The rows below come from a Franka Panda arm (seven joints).
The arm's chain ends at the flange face. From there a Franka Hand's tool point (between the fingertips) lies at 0.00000 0.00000 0.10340 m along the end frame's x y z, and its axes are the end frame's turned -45 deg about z.
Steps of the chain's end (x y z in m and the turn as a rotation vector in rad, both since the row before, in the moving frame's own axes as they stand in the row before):
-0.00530 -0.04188 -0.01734 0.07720 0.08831 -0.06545
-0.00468 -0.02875 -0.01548 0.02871 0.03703 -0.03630
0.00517 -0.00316 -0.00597 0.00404 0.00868 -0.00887
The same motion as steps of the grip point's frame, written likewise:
0.03796 -0.03295 -0.01805 -0.00786 0.11703 -0.06545
0.02183 -0.02312 -0.01559 -0.00588 0.04649 -0.03630
0.00682 0.00176 -0.00597 -0.00328 0.00899 -0.00887

